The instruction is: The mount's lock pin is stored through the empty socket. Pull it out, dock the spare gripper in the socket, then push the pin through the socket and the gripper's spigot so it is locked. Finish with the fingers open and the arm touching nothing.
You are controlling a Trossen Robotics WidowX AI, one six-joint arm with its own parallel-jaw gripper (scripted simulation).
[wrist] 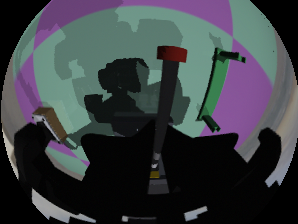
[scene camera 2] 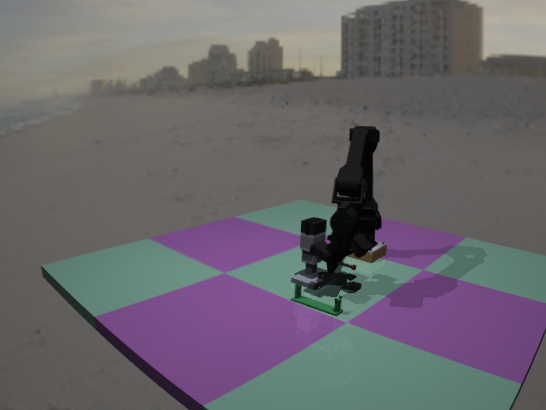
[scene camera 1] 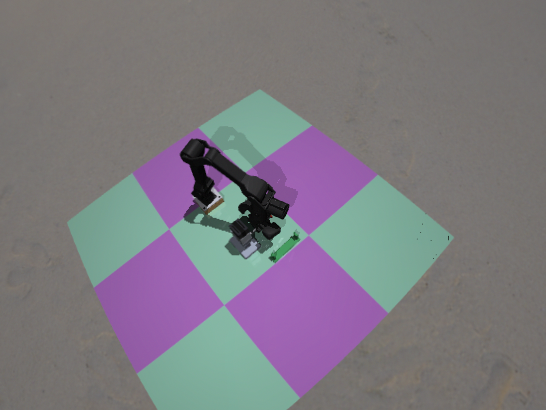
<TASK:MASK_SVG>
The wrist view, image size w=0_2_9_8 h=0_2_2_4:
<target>gripper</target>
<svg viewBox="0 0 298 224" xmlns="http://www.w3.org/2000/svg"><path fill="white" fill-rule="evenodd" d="M49 217L49 221L51 221L52 224L67 224L67 222L56 220L56 218L53 218L52 216ZM13 135L13 155L27 184L60 209L96 220L88 222L69 216L68 224L130 224L122 221L122 216L156 217L156 224L249 224L279 188L278 181L271 186L265 181L277 168L282 153L281 137L271 128L262 128L257 136L259 148L246 163L234 149L237 133L189 137L168 124L161 160L169 193L148 194L156 120L149 120L133 137L94 133L82 136L82 149L90 163L82 181L59 171L49 161L43 149L47 139L43 127L28 123ZM208 208L206 209L208 212L197 214L197 217L192 220L185 220L185 212L204 208L204 206Z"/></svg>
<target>lock pin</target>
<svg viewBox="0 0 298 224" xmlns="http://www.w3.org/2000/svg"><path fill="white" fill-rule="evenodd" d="M173 45L172 47L169 47L169 45L157 47L157 59L162 59L160 100L158 100L156 133L154 133L152 171L156 171L158 159L160 159L162 147L164 147L166 129L168 129L170 112L172 112L174 88L176 88L178 79L178 68L180 68L178 64L180 64L180 61L186 63L186 57L188 57L186 56L188 49L173 47Z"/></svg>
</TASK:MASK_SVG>
